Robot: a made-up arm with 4 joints. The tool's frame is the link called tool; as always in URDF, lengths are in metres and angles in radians. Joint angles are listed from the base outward.
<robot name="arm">
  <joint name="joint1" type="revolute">
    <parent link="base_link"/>
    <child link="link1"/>
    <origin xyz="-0.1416 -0.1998 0.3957" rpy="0 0 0"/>
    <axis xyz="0 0 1"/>
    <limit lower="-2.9" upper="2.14"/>
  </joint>
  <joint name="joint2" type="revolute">
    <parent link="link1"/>
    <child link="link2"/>
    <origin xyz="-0.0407 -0.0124 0.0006" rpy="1.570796 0 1.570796"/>
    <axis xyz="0 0 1"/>
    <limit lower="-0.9" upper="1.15"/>
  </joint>
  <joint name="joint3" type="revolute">
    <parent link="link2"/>
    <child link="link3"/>
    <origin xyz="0.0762 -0.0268 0.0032" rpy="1.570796 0 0"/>
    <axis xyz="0 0 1"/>
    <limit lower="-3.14" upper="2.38"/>
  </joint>
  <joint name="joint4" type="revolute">
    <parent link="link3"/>
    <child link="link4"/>
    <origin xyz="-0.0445 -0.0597 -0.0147" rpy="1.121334 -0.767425 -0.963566"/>
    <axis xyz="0 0 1"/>
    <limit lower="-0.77" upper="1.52"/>
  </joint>
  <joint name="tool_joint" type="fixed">
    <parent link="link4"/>
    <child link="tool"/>
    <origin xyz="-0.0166 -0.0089 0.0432" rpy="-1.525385 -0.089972 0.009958"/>
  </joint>
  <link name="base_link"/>
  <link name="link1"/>
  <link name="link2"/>
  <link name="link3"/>
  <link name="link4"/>
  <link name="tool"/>
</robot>
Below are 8 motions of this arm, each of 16 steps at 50 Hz.
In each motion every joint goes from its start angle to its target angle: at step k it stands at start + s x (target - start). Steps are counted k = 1, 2, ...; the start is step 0. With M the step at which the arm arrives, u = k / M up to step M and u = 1 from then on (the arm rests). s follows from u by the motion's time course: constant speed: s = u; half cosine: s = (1 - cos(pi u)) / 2; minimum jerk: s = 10 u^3 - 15 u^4 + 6 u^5.
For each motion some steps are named. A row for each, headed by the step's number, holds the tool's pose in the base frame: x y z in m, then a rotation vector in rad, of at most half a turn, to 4 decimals.
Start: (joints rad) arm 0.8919 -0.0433 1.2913 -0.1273
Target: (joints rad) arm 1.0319 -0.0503 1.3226 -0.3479
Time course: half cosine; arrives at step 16
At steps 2, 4, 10, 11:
2: -0.3103 -0.2484 0.3822 0.8293 2.2137 -0.0358
4: -0.3093 -0.2509 0.3820 0.8179 2.2402 -0.0188
10: -0.3042 -0.2629 0.3806 0.7552 2.3731 0.0650
11: -0.3033 -0.2648 0.3803 0.7445 2.3941 0.0780

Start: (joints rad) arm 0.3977 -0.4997 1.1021 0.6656
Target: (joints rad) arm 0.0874 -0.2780 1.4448 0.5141
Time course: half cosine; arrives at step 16
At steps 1, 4, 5, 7, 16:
1: -0.3113 -0.1854 0.3365 0.6471 1.0062 -0.7577
4: -0.3111 -0.1718 0.3372 0.7348 1.0105 -0.8046
5: -0.3106 -0.1642 0.3377 0.7839 1.0116 -0.8300
7: -0.3080 -0.1463 0.3394 0.9020 1.0100 -0.8888
16: -0.2863 -0.0902 0.3494 1.3057 0.9602 -1.0643

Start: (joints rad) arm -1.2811 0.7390 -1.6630 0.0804
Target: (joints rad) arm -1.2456 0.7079 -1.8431 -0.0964
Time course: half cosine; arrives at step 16
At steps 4, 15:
4: -0.1177 -0.2558 0.4025 -0.0459 1.5129 0.4648
15: -0.1000 -0.2575 0.4133 -0.2964 1.6734 0.4966

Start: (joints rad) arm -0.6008 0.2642 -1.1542 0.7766
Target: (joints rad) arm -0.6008 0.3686 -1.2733 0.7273
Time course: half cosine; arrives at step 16
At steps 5, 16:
5: -0.1550 -0.2393 0.3777 0.1382 1.3579 0.5425
16: -0.1428 -0.2397 0.3778 0.0837 1.3221 0.6550

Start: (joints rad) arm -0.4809 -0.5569 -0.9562 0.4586
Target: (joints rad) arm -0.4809 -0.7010 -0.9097 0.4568
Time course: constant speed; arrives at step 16
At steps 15, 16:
15: -0.1760 -0.2349 0.4145 -0.3588 2.1971 -0.3096
16: -0.1763 -0.2346 0.4149 -0.3618 2.1995 -0.3203

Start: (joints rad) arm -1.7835 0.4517 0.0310 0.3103
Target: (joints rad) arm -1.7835 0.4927 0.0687 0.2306
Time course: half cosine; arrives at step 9
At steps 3, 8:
3: -0.1351 -0.0841 0.3849 2.0195 0.6408 -0.6206
8: -0.1329 -0.0832 0.3855 2.0589 0.6382 -0.5433

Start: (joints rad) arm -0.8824 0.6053 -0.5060 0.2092
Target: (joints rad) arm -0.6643 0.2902 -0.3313 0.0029
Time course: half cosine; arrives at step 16
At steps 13, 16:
13: -0.2224 -0.1863 0.3784 0.8820 1.9655 0.2685
16: -0.2236 -0.1869 0.3793 0.8708 2.0014 0.2544

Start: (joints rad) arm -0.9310 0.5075 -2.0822 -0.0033
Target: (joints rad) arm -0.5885 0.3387 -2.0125 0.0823
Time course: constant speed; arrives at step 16
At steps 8, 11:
8: -0.0583 -0.2203 0.4121 -0.9391 1.6950 0.8556
11: -0.0580 -0.2157 0.4097 -0.9828 1.6972 0.8943

